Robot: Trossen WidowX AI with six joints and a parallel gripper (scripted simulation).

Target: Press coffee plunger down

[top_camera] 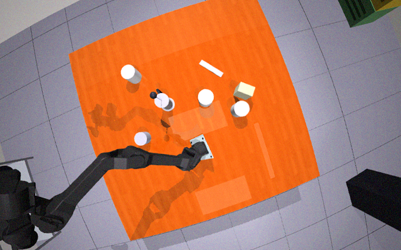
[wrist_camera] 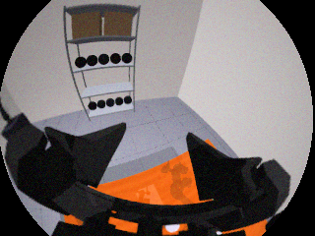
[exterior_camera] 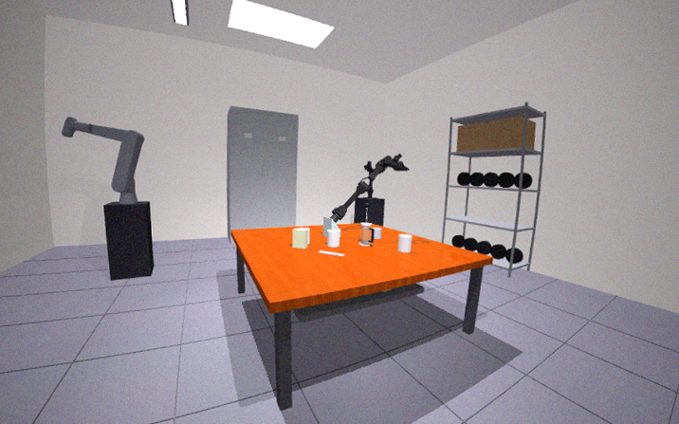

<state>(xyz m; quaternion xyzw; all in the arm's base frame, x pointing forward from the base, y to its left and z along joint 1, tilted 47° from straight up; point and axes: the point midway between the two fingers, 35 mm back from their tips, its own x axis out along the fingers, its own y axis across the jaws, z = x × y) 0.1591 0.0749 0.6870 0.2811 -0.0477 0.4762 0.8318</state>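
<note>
The coffee press lies 490 mm to the right of my gripper tip, 380 mm below it and 140 mm ahead of it. Round my gripper tip: flat white strip: 810 mm to the right, 510 mm below, 220 mm ahead; then cream box: 910 mm to the right, 460 mm below, 20 mm ahead.
</note>
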